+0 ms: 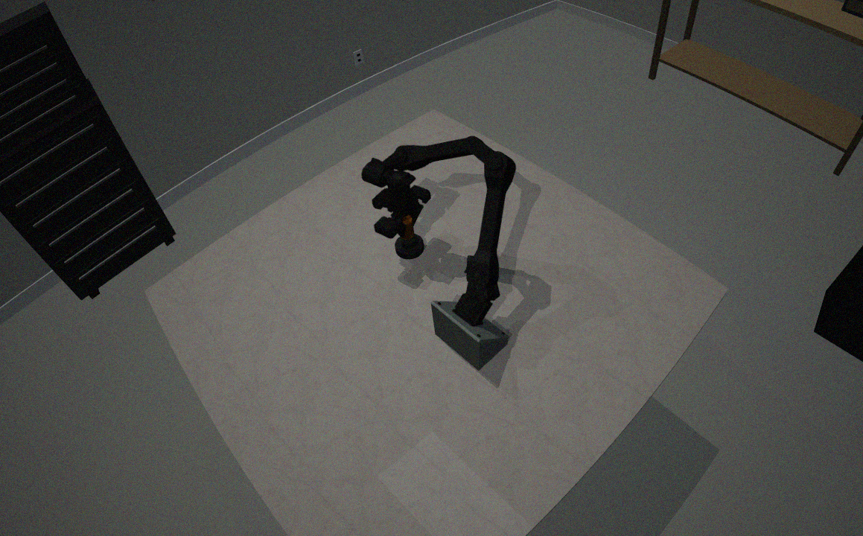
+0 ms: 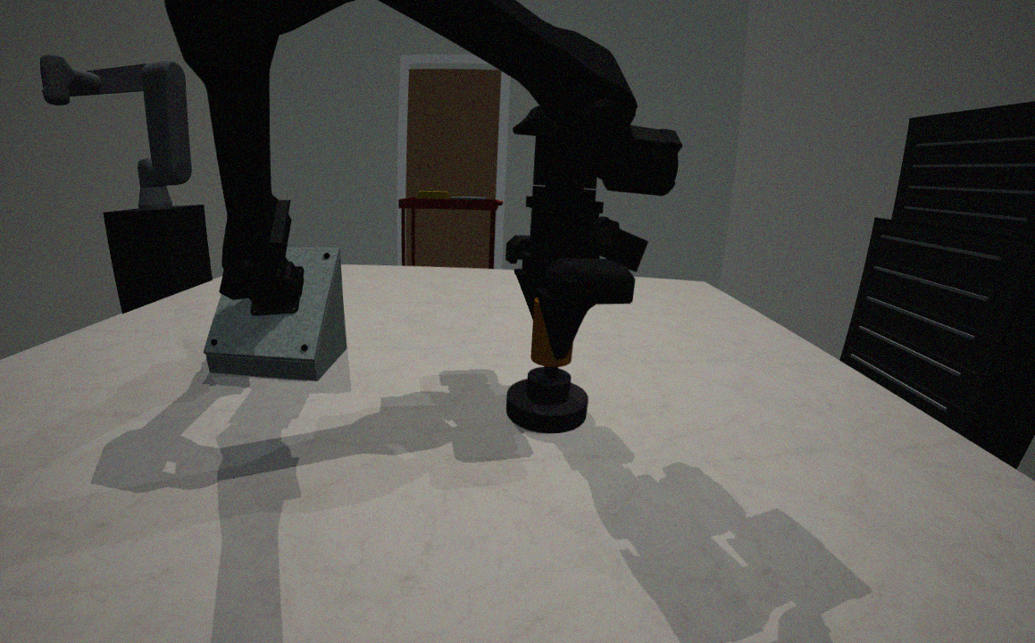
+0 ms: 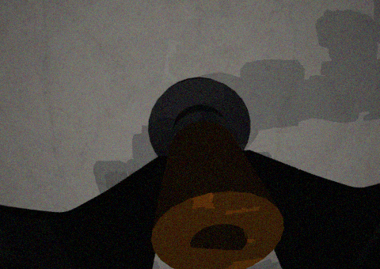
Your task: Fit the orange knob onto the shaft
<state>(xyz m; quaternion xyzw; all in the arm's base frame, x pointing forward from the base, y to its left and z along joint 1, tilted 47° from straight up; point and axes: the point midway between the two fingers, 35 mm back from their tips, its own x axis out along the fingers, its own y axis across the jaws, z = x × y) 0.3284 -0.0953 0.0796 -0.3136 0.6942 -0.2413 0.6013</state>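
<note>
The orange knob lies 2 cm above my gripper tip. From my gripper tip the other things lie so: dark round pedestal 4 cm below.
</note>
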